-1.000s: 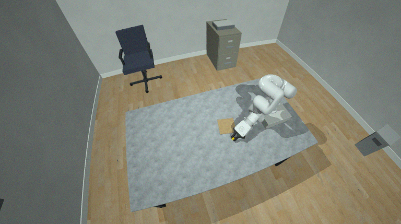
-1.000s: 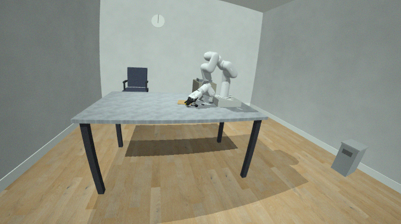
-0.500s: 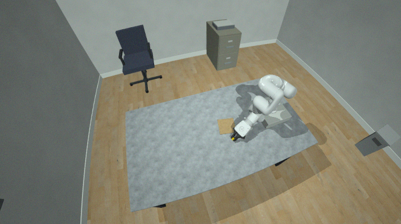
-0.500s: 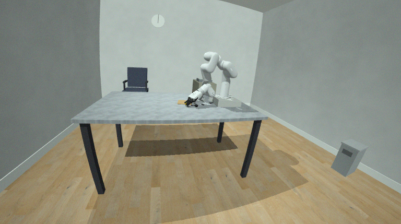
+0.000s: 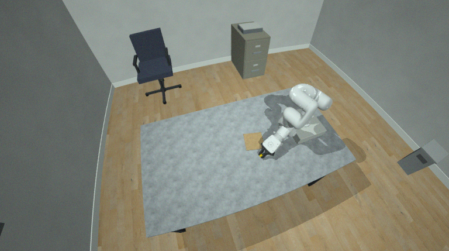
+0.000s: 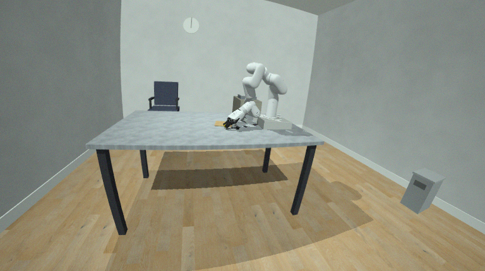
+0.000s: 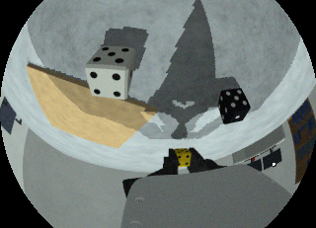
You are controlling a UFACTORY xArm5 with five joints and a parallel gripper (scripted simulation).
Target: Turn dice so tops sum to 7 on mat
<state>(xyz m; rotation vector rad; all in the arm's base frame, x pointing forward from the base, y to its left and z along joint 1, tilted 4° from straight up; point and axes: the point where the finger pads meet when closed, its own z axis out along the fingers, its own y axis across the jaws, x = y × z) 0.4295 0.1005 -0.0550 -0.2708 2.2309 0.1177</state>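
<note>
Right now the black die is 90 mm behind my hand, 30 mm below it and 10 mm to the left of it. Also, from my hand: white die: 100 mm behind, 80 mm to the right, 30 mm below; yellow die: 10 mm below, 10 mm ahead; tan mat: 130 mm to the right, 30 mm below, 10 mm behind.
</note>
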